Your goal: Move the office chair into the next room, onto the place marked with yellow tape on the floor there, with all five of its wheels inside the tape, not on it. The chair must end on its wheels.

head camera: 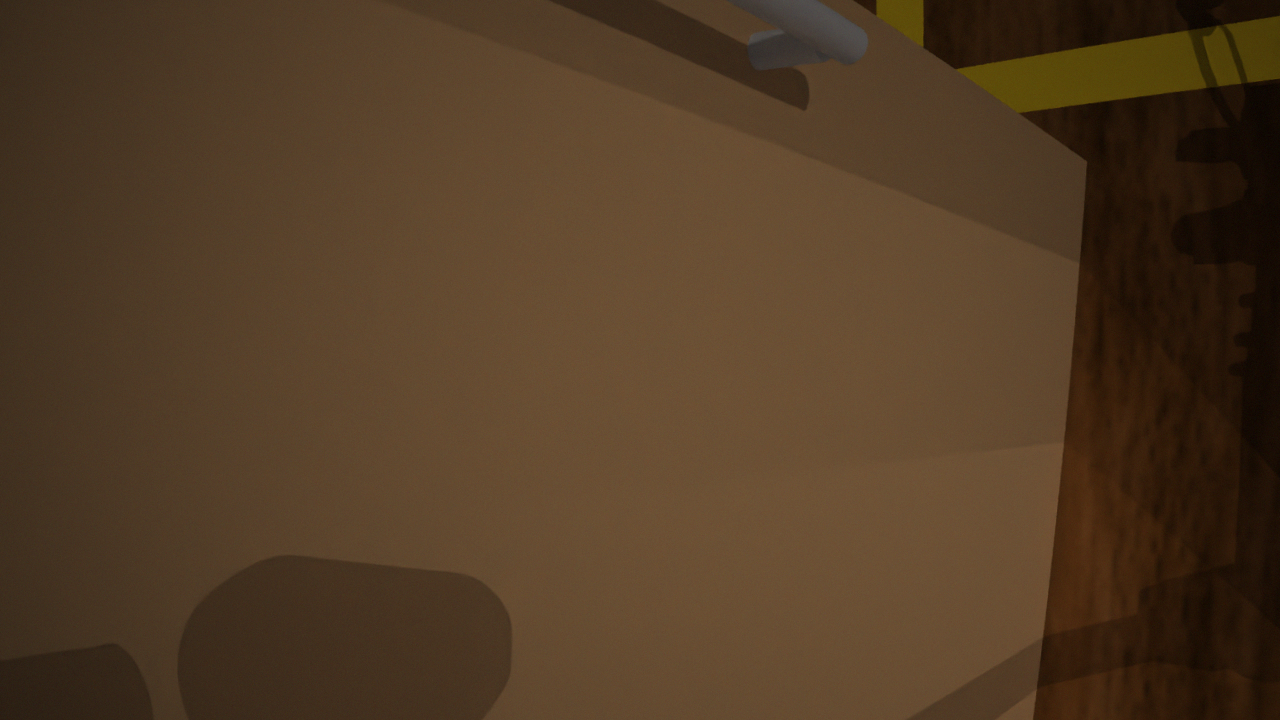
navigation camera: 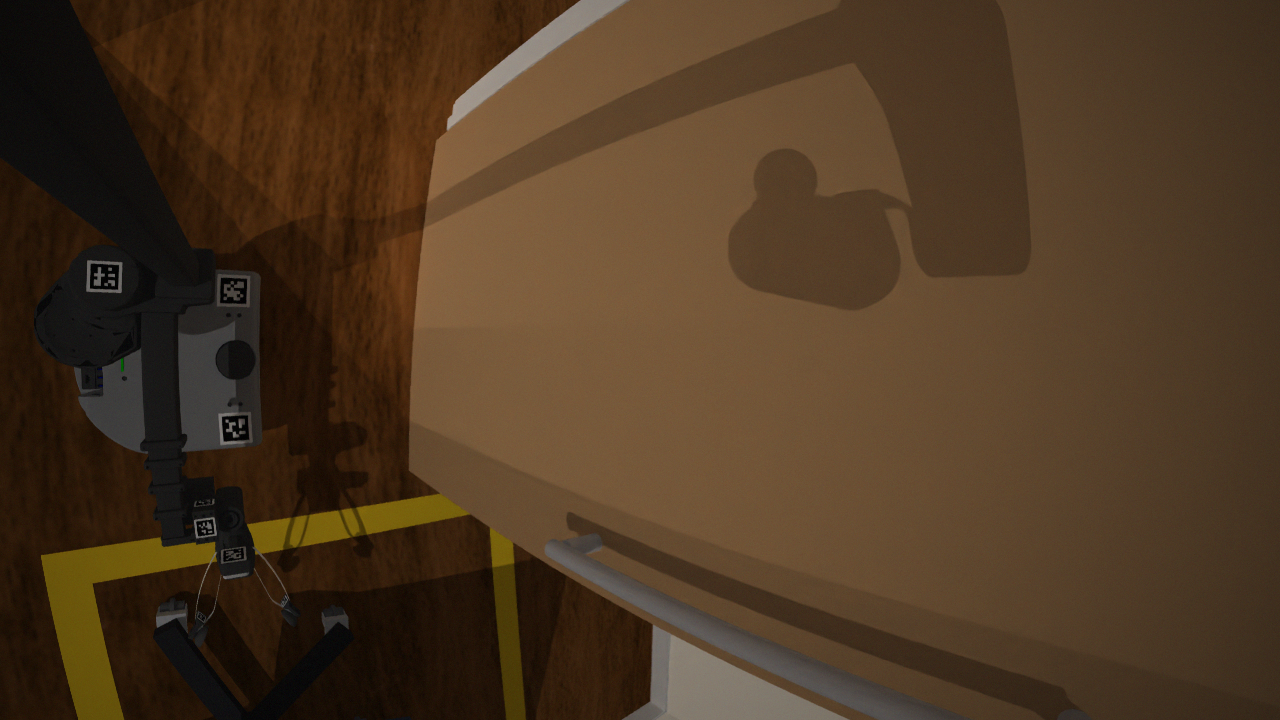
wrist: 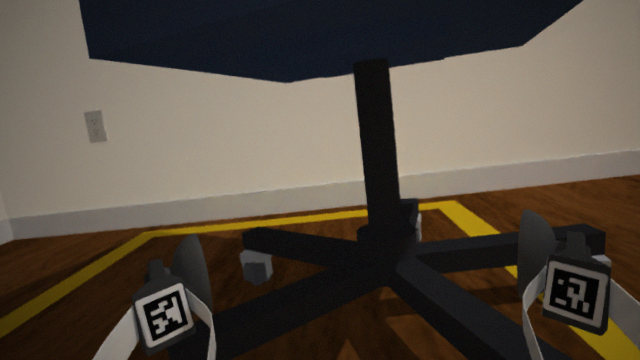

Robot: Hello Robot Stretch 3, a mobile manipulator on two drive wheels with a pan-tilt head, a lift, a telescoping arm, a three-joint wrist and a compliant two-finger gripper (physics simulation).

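Frame: origin at the robot's base, x left, y down, z back, level; millimetres.
Seen in the pictures: gripper, between the fingertips: (navigation camera: 248, 634); robot's base, origin of its link: (navigation camera: 234, 356).
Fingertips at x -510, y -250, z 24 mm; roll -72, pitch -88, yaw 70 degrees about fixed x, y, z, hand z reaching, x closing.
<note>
Pixels of each thing's top centre, then the offset from my fingertips to it. "*": a spot on its surface instead.
- office chair, a spot on its surface: (navigation camera: 304, 667) * dz -97, dx -199, dy +144 mm
- large brown door, a spot on its surface: (head camera: 537, 313) (navigation camera: 718, 421) * dz -443, dx +477, dy -693 mm
The office chair (navigation camera: 304, 667) (wrist: 377, 140) stands upright, its navy seat at the top of the wrist view. In the navigation camera two front wheels are inside the yellow tape (head camera: 1118, 76) (navigation camera: 78, 626) (wrist: 469, 220). In the wrist view the left wheel (wrist: 256, 269) is inside; the right leg (wrist: 470, 252) crosses above the right strip, and its wheel, partly hidden by a finger, appears beyond it. The rear wheel is mostly hidden. My gripper (navigation camera: 243, 617) (wrist: 356, 252) is open and empty, its fingertips between the two front wheels in the navigation camera, in front of the base.
A large brown door (head camera: 537, 313) (navigation camera: 716, 402) with a long grey handle (head camera: 814, 31) (navigation camera: 716, 626) stands close beside my base (navigation camera: 201, 376) and partly covers the tape. A pale wall (wrist: 250, 135) with an outlet (wrist: 95, 126) stands behind the chair.
</note>
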